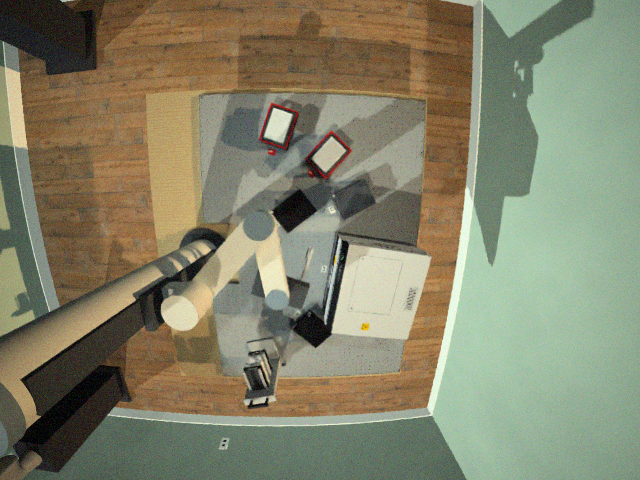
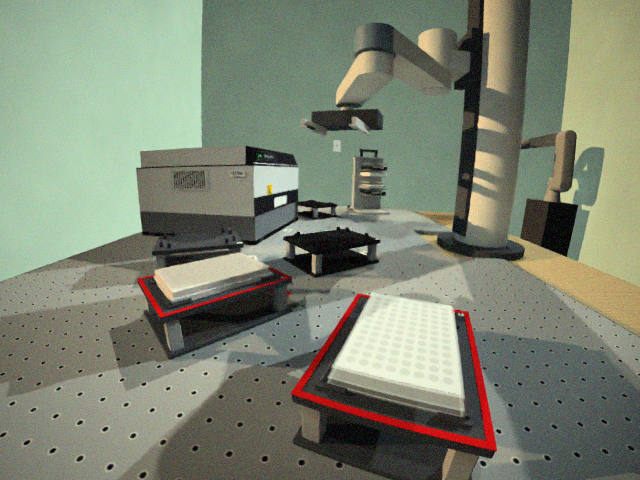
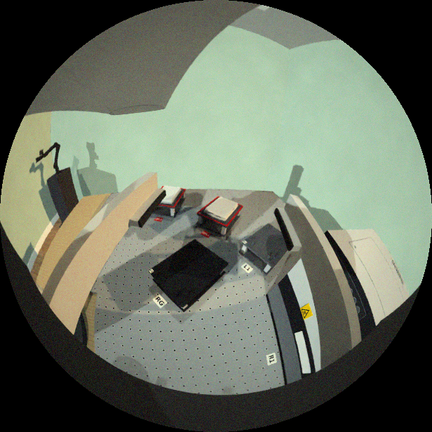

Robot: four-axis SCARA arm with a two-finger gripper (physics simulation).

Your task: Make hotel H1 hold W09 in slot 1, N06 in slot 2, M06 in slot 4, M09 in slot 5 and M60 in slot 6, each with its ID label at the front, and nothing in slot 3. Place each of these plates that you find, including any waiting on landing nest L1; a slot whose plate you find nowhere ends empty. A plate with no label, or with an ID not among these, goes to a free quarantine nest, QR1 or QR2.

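Places are measured from the arm's base along level axes (x left, y back, z up), in centimetres.
Pixels of known places: gripper, fingertip midpoint: [image 1: 295, 242] [image 2: 327, 122]; arm's base, link origin: [image 1: 205, 253] [image 2: 478, 247].
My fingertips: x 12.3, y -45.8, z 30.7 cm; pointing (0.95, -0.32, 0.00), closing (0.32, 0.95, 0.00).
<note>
For each thing: its top centre in the pictures, then the offset to it from my fingertips.
- white plate, top centre: [image 2: 405, 330] [image 1: 278, 125] dx +44.4, dy +8.3, dz -23.0 cm
- red-rimmed nest QR2, top centre: [image 2: 403, 341] [image 1: 278, 125] dx +44.4, dy +8.3, dz -24.1 cm
- pale plate, top centre: [image 2: 212, 268] [image 1: 328, 154] dx +32.7, dy -12.8, dz -23.0 cm
- red-rimmed nest QR1, top centre: [image 2: 212, 275] [image 1: 328, 154] dx +32.7, dy -12.8, dz -24.0 cm
- Landing nest L1, top centre: [image 2: 198, 234] [image 1: 354, 199] dx +14.0, dy -24.5, dz -23.4 cm
- Black nest RG, top centre: [image 2: 332, 233] [image 1: 293, 211] dx +8.5, dy +1.9, dz -23.4 cm
- black nest, top centre: [image 2: 313, 201] [image 1: 312, 332] dx -51.0, dy -6.6, dz -23.8 cm
- large grey-white instrument, top centre: [image 2: 225, 151] [image 1: 381, 296] dx -22.7, dy -33.0, dz -5.1 cm
My gripper [image 2: 337, 127] [image 3: 222, 191] is open and empty, high above the bench. Hotel H1 [image 2: 360, 180] stands at the far end with several plates [image 1: 258, 369] [image 2: 372, 180]; their IDs are unreadable. One white plate [image 1: 279, 125] [image 2: 403, 346] [image 3: 172, 194] lies on red-rimmed nest QR2 [image 2: 392, 423]. Another pale plate [image 1: 328, 153] [image 2: 211, 276] [image 3: 221, 208] lies on red-rimmed nest QR1 [image 2: 227, 297]. No ID label can be read on either. Landing nest L1 [image 1: 354, 198] [image 2: 196, 242] [image 3: 264, 246] bears no plate.
Black nest RG [image 1: 294, 210] [image 2: 330, 240] [image 3: 190, 275] bears no plate. Another black nest [image 1: 311, 328] [image 2: 316, 206] stands between the hotel and the large grey-white instrument [image 1: 377, 289] [image 2: 199, 188]. The arm's column [image 2: 501, 129] rises at the bench edge.
</note>
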